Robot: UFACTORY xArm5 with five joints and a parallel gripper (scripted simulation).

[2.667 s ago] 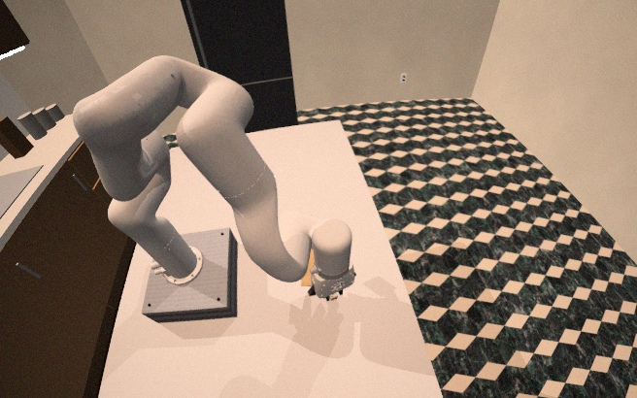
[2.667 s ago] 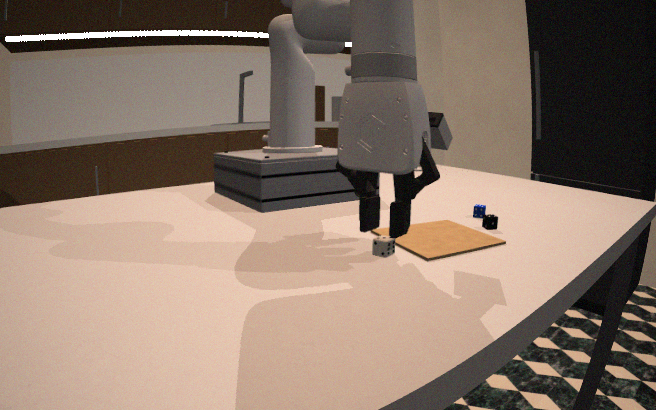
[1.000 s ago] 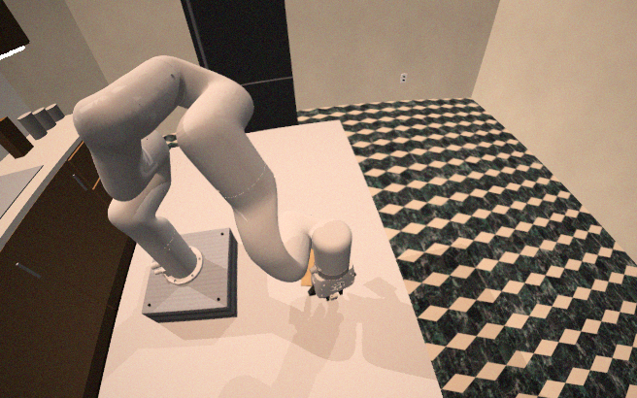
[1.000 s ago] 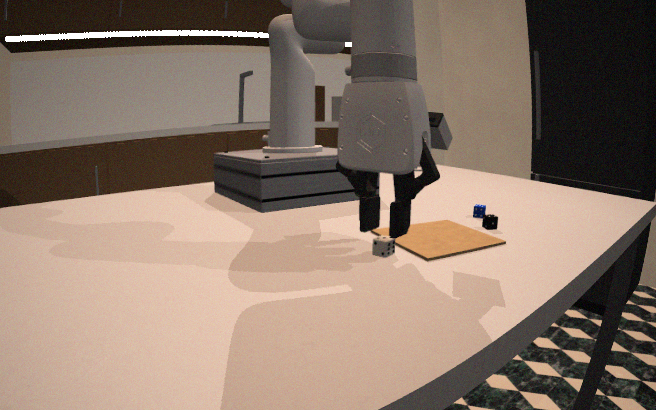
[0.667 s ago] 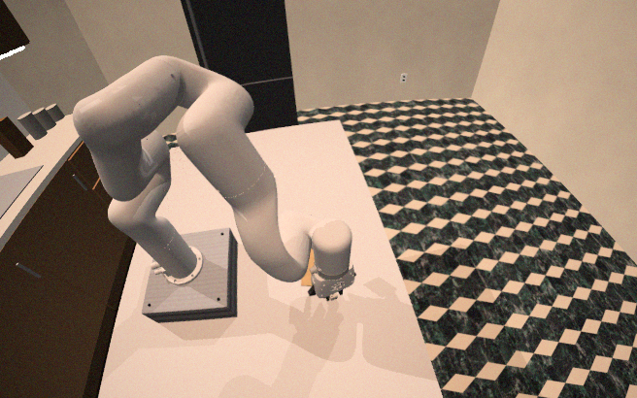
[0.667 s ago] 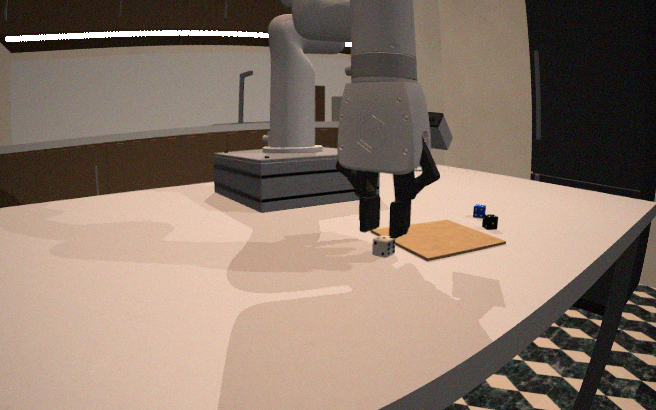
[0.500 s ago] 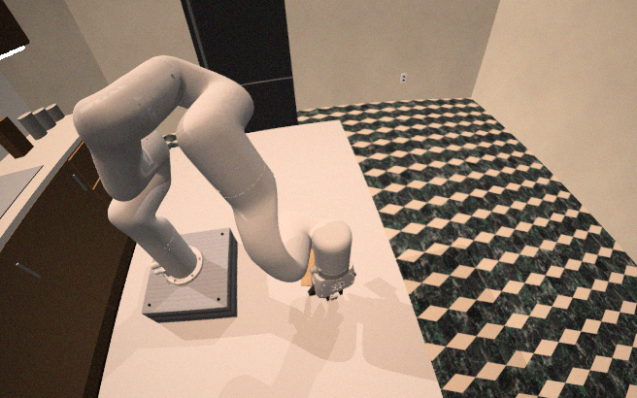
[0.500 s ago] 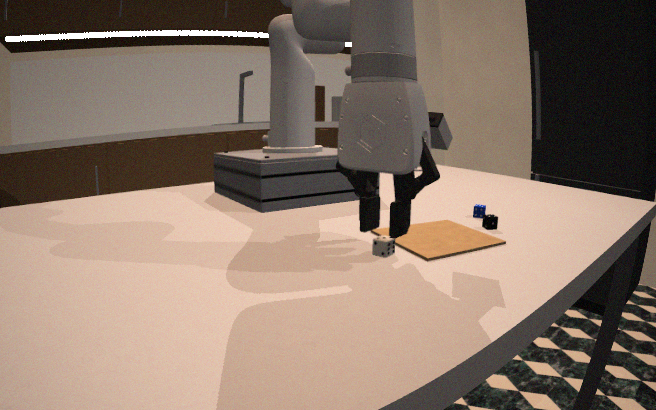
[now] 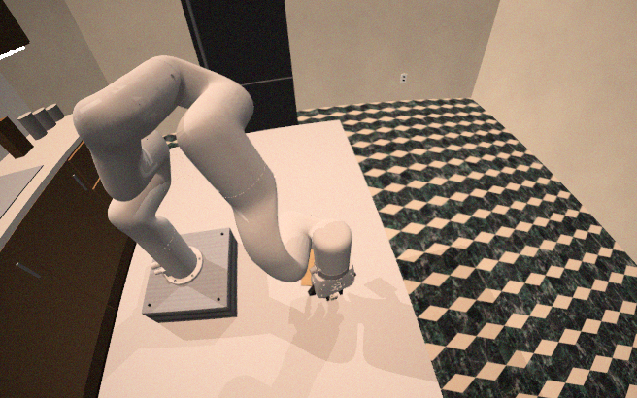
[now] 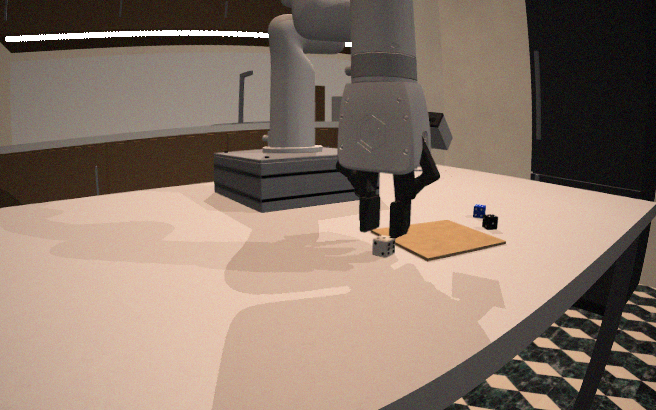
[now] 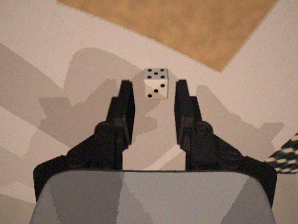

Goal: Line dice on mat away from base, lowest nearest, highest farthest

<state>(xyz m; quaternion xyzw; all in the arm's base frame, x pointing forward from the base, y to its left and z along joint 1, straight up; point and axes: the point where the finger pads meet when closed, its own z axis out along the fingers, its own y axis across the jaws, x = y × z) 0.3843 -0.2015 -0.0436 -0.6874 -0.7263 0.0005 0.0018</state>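
Now: hand 40 mm above the white die. Round my hand: black die 210 mm to the left, 60 mm ahead, 40 mm below; blue die 270 mm to the left, 40 mm below, 10 mm ahead; tan mat 100 mm to the left, 40 mm below, 20 mm ahead.
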